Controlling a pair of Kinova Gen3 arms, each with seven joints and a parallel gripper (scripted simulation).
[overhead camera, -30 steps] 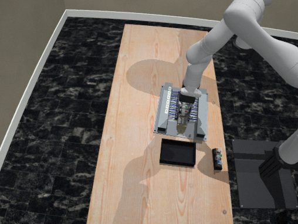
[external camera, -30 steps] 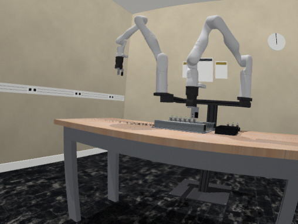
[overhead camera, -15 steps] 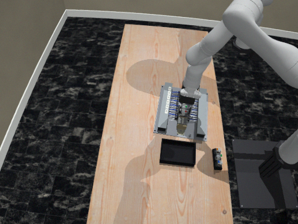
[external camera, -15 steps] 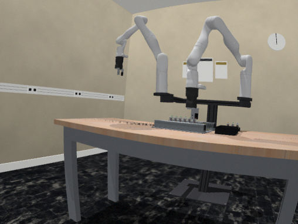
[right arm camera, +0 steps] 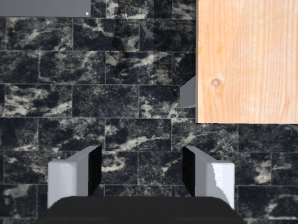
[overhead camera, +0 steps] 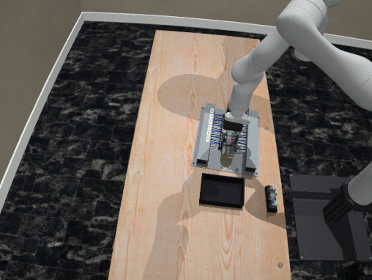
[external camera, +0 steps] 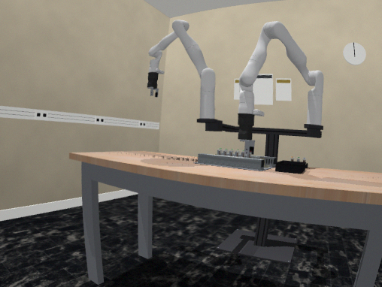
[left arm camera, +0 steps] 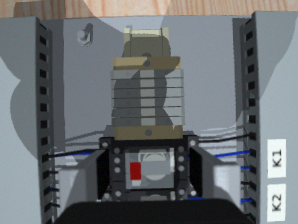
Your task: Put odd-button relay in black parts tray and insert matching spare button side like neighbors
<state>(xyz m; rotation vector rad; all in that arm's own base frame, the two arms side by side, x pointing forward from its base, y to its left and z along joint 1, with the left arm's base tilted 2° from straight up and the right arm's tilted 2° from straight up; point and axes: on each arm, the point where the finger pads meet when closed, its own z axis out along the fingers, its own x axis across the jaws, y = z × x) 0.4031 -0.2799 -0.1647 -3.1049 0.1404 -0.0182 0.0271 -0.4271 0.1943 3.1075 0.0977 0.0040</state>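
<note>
Now: left hand 1 cm past the relay panel, 5 cm to the left of it and 5 cm above it. From my left hand the other things lie so: spare rack 14 cm behind, 24 cm to the left, 6 cm below; then black parts tray 5 cm ahead, 20 cm to the left, 5 cm below.
</note>
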